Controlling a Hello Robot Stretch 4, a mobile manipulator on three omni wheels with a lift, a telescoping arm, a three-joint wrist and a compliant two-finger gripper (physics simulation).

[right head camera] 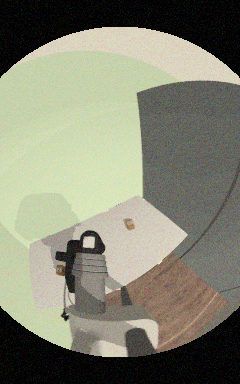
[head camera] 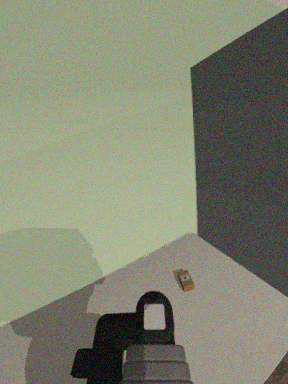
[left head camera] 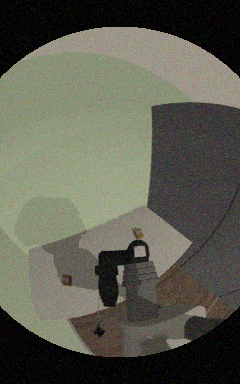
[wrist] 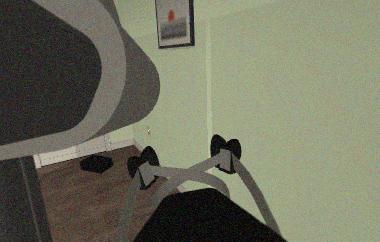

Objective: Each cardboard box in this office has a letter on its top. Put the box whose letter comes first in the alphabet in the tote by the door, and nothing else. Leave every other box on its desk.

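Frame: origin at the robot's base, x left, y back, z up, level; centimetres.
Seen in the pictures: gripper, fingertip midpoint: [wrist: 184, 153].
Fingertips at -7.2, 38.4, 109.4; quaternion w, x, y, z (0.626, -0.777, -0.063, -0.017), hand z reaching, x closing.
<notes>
A point is followed by its place in that frame, as x, y, z.
A small brown cardboard box [head camera: 185, 280] {-26.5, -33.3, 72.0} [left head camera: 137, 233] {-25.7, -33.2, 71.8} [right head camera: 130, 224] {-27.6, -32.3, 72.3} lies on the pale desk [head camera: 225, 300] {-44.6, -24.0, 67.0} [left head camera: 170, 240] {-56.8, -22.7, 67.0} [right head camera: 155, 235] {-48.5, -20.4, 67.0} near its far corner; the letter on its light label is too small to read. A second brown box [left head camera: 67, 280] {30.2, 12.9, 71.9} [right head camera: 60, 270] {30.2, 13.1, 71.8} lies on the left part of the desk, in shadow and partly behind the robot's black part in the right head view; its letter is not clearly readable. My gripper [wrist: 184, 153] {-7.2, 38.4, 109.4} is open, its fingertips apart with no box between them. A dark tote [wrist: 96, 163] {-122.7, 264.5, -4.6} stands on the floor, at left in the wrist view.
A tall dark grey panel [head camera: 245, 150] {-67.1, -57.9, 134.3} [left head camera: 200, 150] {-76.0, -42.6, 145.0} [right head camera: 190, 140] {-76.3, -42.2, 139.7} borders the desk's right side. A green wall [head camera: 100, 125] {7.0, -58.1, 158.7} [wrist: 300, 125] {39.7, 103.2, 89.6} runs behind the desk. Brown wood floor [right head camera: 175, 295] {-78.3, 45.3, -5.0} [wrist: 75, 200] {-114.4, 192.2, -5.0} lies in front. A framed picture [wrist: 175, 22] {-13.5, 189.4, 141.8} hangs on the wall.
</notes>
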